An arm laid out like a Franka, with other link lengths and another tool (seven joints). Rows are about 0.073 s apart.
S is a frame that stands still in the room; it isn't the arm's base.
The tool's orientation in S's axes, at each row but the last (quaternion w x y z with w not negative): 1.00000 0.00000 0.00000 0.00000; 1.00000 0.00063 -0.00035 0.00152; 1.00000 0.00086 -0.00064 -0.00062; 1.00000 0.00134 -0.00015 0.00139; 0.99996 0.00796 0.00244 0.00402; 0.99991 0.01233 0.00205 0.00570; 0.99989 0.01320 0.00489 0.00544; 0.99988 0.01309 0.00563 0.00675; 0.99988 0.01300 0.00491 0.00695; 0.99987 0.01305 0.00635 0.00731
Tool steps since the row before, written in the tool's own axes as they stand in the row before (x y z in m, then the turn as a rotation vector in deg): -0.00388 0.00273 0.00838 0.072 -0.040 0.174; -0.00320 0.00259 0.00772 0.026 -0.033 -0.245; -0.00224 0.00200 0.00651 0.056 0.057 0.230; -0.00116 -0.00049 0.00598 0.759 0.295 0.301; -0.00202 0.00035 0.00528 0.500 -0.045 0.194; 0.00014 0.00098 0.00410 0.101 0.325 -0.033; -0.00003 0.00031 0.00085 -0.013 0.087 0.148; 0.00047 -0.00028 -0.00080 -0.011 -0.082 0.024; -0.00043 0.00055 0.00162 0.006 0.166 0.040; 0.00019 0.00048 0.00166 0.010 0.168 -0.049
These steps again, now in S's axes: -0.00388 0.00273 0.00838 0.072 -0.040 0.174; -0.00321 0.00257 0.00772 0.026 -0.033 -0.245; -0.00225 0.00199 0.00651 0.056 0.057 0.230; -0.00116 -0.00051 0.00598 0.758 0.296 0.302; -0.00200 0.00025 0.00529 0.501 -0.044 0.191; 0.00015 0.00088 0.00412 0.097 0.327 -0.025; -0.00002 0.00029 0.00086 -0.012 0.083 0.150; 0.00046 -0.00025 -0.00081 -0.010 -0.083 0.022; -0.00042 0.00050 0.00164 0.004 0.165 0.044; 0.00020 0.00044 0.00167 0.007 0.169 -0.045
